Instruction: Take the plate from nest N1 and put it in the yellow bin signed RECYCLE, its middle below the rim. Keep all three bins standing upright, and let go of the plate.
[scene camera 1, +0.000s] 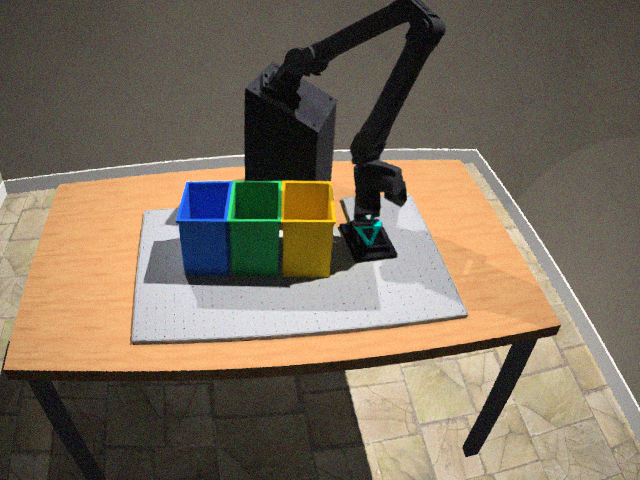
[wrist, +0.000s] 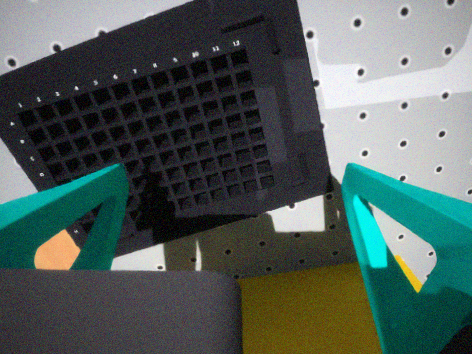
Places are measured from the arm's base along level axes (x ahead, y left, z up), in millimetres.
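Where they show: gripper, fingertip midpoint: (scene camera 1: 369, 235) (wrist: 235, 175); arm's base, link origin: (scene camera 1: 279, 89).
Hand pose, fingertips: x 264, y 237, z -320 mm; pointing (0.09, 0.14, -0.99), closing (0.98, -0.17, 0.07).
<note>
Things, the pixels of their top centre, and the offset from my fingertips. Level surfaces: height alone.
- black plate, top centre: (wrist: 155, 153) (scene camera 1: 369, 232) 36 mm back, 9 mm left, 21 mm down
- yellow bin, top centre: (scene camera 1: 307, 200) 22 mm ahead, 173 mm right, 130 mm up
- green bin, top centre: (scene camera 1: 255, 200) 15 mm ahead, 304 mm right, 130 mm up
- blue bin, top centre: (scene camera 1: 205, 200) 7 mm ahead, 434 mm right, 130 mm up
- grey perforated board, surface height: 50 mm down
- wooden table, surface height: 62 mm down
The black plate (scene camera 1: 366, 246) (wrist: 165, 107), a grid of square wells with numbered columns, lies at the nest right of the bins. Dark plate and dark nest are hard to tell apart, and the N1 label is not readable. My gripper (scene camera 1: 369, 238) (wrist: 235, 175) is open and empty, over the plate. In the wrist view its left teal fingertip overlaps the wells, and its right fingertip appears just outside the dark block's edge. The yellow bin (scene camera 1: 307, 249) (wrist: 305, 312) stands upright, and no RECYCLE sign shows. Part of it shows at the bottom of the wrist view.
A green bin (scene camera 1: 254, 249) and a blue bin (scene camera 1: 205, 249) stand upright in a row left of the yellow bin. All stand on a grey perforated board (scene camera 1: 248, 325) on the wooden table (scene camera 1: 77, 242). The arm's dark pedestal (scene camera 1: 280, 139) rises behind the bins.
</note>
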